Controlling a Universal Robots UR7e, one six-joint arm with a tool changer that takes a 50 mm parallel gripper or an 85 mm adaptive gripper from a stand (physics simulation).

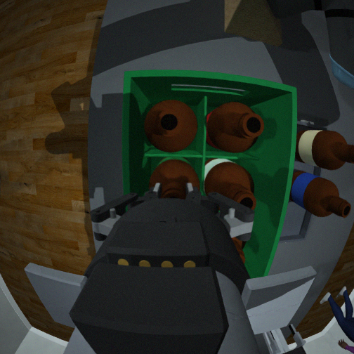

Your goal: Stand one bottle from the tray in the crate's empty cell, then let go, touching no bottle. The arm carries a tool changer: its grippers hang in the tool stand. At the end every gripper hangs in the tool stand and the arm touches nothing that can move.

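My gripper (pixel 174 191) is shut on a brown bottle (pixel 174 174) with a green label, near its neck. The bottle is upright at the left middle cell of the green crate (pixel 127 110). Its base is hidden, so I cannot tell if it rests on the crate floor. A brown bottle (pixel 171 134) stands in the far left cell, a red-labelled one (pixel 226 127) in the far right, and a white-labelled one (pixel 231 181) in the right middle. Part of another bottle (pixel 239 249) shows nearer on the right. The near left of the crate is hidden behind the gripper.
Right of the crate, a cream-labelled bottle (pixel 324 149) and a blue-labelled bottle (pixel 316 195) are at the grey tray (pixel 303 229). A beige block (pixel 250 24) is at the far side. A light-blue rim (pixel 342 73) shows at the right edge. The tool stand cannot be made out.
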